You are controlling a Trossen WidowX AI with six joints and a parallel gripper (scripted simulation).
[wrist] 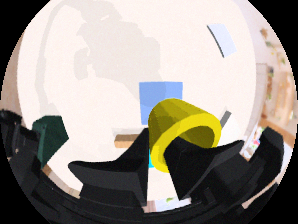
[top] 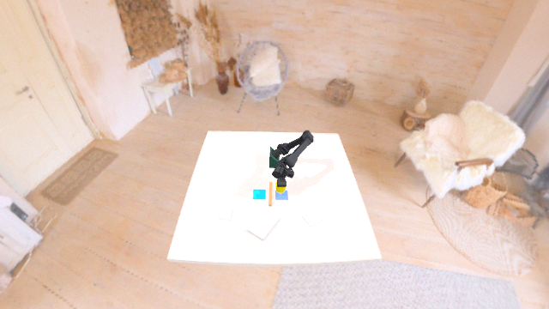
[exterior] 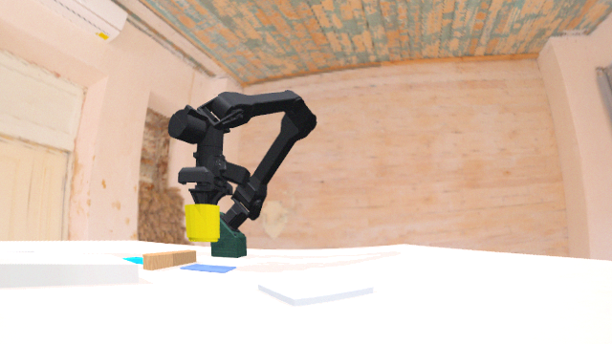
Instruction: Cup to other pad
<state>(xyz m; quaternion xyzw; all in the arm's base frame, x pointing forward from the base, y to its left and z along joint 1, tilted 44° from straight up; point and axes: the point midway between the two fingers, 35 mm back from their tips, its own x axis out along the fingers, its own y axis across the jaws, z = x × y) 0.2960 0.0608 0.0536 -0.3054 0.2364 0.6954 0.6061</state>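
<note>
The cyan pad is 14 cm to the right of my gripper tip, 9 cm below it and 5 cm ahead of it. Also, from my gripper tip: yellow cup 2 cm ahead; then wooden bar 8 cm below, 7 cm to the right, 4 cm ahead.
</note>
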